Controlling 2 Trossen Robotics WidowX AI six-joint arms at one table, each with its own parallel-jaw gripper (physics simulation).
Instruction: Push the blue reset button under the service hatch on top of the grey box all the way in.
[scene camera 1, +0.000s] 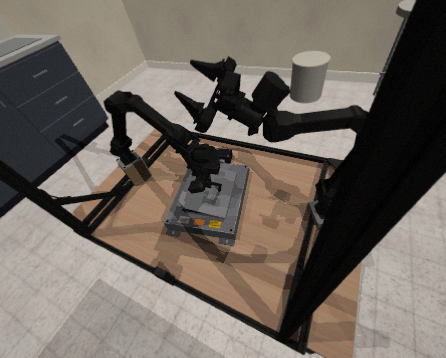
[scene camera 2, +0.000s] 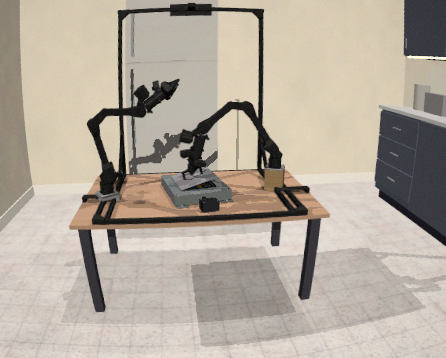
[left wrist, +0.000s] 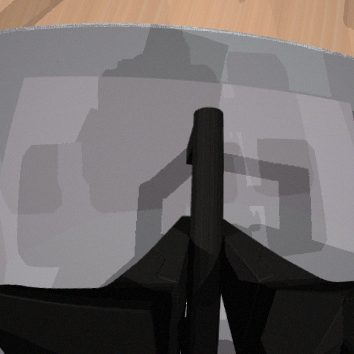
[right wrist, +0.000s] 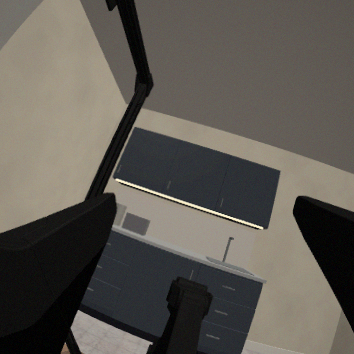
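Observation:
The grey box (scene camera 1: 241, 200) (scene camera 2: 192, 198) (left wrist: 60, 55) lies on the table. Its lighter service hatch (scene camera 1: 225, 201) (scene camera 2: 184, 184) (left wrist: 55, 110) is tilted up, and a dark gap shows beneath it in scene camera 2. The black hatch handle (scene camera 1: 218, 188) (left wrist: 208, 150) stands on the hatch. My left gripper (scene camera 1: 202, 187) (scene camera 2: 192, 174) (left wrist: 199, 223) is shut on this handle, over the box. My right gripper (scene camera 1: 184, 78) (scene camera 2: 177, 82) (right wrist: 206, 203) is open and empty, high above the table and away from the box. The blue button cannot be made out in any view.
A small black block (scene camera 1: 226, 154) (scene camera 2: 209, 204) lies beside the box. Orange (scene camera 1: 199, 222) and yellow (scene camera 1: 215, 224) labels are on the box top. A black frame (scene camera 1: 295, 265) (scene camera 2: 121, 90) borders the table (scene camera 2: 145, 207). A tan block (scene camera 1: 138, 172) (scene camera 2: 273, 179) is under the left arm's base.

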